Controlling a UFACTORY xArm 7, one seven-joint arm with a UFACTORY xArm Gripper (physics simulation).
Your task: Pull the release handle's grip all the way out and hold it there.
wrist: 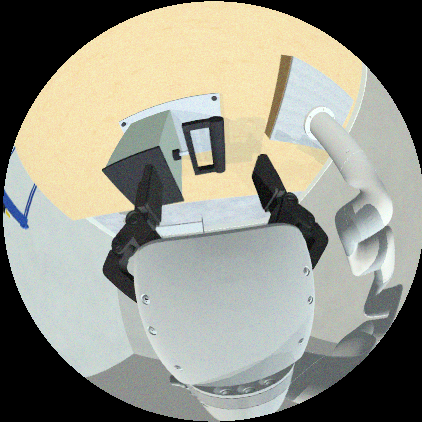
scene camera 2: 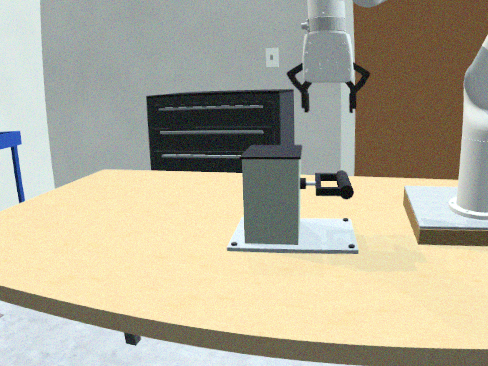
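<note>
The release handle's grip (scene camera 2: 345, 184) (wrist: 218, 145) is a black bar on a black frame. A short silver rod (scene camera 2: 311, 183) (wrist: 184, 153) joins the frame to the side of a grey-green box (scene camera 2: 271, 200) (wrist: 145, 137) with a dark top. The box stands upright on a light plate (scene camera 2: 325, 235) (wrist: 197, 102) with dark bolts. My gripper (scene camera 2: 329, 109) (wrist: 206, 167) is open, with nothing between its fingers. It hangs above the handle and points down, apart from it. In the wrist view the left finger overlaps the box's dark top.
The robot's base stands on a wood-edged slab (scene camera 2: 435, 207) (wrist: 310, 90) at the right of the table (scene camera 2: 150, 260) (wrist: 150, 55). A black drawer cabinet (scene camera 2: 215, 120) stands behind the table. A blue frame (scene camera 2: 10, 140) (wrist: 16, 212) is at the far left.
</note>
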